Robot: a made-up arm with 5 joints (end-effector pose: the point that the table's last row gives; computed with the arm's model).
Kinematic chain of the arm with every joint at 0, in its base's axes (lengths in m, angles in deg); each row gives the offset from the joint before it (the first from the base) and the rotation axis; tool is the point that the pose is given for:
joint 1: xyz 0 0 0.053 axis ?
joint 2: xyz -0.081 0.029 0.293 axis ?
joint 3: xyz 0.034 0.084 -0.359 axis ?
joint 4: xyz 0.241 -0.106 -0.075 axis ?
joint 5: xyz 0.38 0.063 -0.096 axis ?
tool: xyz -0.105 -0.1 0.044
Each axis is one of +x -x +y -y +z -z.
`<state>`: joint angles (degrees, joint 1 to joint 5).
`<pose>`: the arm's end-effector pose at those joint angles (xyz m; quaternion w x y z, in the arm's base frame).
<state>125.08 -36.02 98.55 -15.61 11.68</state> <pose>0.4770 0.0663 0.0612 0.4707 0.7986 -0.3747 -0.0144</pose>
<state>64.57 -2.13 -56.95 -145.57 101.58</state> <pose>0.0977 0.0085 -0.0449 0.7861 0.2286 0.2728 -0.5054</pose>
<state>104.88 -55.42 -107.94 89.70 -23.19</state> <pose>-0.4836 0.3679 -0.0908 0.3946 -0.2612 0.6092 -0.6364</pose>
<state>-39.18 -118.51 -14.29 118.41 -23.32</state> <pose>0.3206 0.1907 0.2843 0.3620 0.1582 -0.2308 -0.8892</pose>
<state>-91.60 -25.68 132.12 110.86 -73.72</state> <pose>0.1363 0.1128 0.2058 0.1956 0.9677 -0.0562 -0.1485</pose>
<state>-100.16 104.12 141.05 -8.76 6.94</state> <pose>0.6237 -0.4656 0.4806 0.7591 -0.5536 -0.2780 -0.2002</pose>
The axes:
joint 1: -y
joint 2: -x
joint 3: -z
joint 4: -y
joint 5: +x

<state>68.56 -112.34 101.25 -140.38 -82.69</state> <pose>-0.5597 0.5790 0.2023 0.1203 0.2738 0.1379 0.9442</pose>
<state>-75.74 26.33 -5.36 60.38 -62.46</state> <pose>0.1702 0.0065 -0.2357 0.8009 -0.5356 0.0019 0.2679</pose>
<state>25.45 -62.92 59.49 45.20 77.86</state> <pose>0.2550 0.1491 -0.1385 0.3516 0.7646 -0.4796 -0.2485</pose>
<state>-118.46 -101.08 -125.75 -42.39 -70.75</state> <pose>0.9027 0.5369 -0.1137 0.9541 0.0901 0.0074 0.2857</pose>
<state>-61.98 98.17 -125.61 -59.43 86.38</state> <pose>0.0366 -0.7766 0.1814 0.0932 0.5432 -0.8340 -0.0265</pose>
